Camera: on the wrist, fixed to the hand. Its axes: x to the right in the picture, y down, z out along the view.
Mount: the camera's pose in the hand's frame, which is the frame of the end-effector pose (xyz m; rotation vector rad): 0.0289 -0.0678 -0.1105 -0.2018 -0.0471 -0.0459
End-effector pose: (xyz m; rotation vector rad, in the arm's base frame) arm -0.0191 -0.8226 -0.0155 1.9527 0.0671 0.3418
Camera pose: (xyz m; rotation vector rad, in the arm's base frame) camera -0.0136 -0.6909 -0.0315 1.7557 0.0450 0.2618
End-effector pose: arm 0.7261 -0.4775 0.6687 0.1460 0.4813 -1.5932
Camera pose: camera 0.6357 -0.4606 0.5729 -0.0557 0.6089 -1.5791
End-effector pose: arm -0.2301 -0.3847 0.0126 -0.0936 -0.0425 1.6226
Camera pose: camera -0.1546 -0.3555 -0.0927 -0.2083 -0.2432 1.5712
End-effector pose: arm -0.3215 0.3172 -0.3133 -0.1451 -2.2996 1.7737
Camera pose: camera -0.3183 0.4097 -0.2181 -0.0848 -2.4913 1.5368
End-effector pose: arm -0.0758 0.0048 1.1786 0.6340 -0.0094 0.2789
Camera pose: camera -0.0388 0.0247 1.0526 0.4395 -0.0674 0.2154
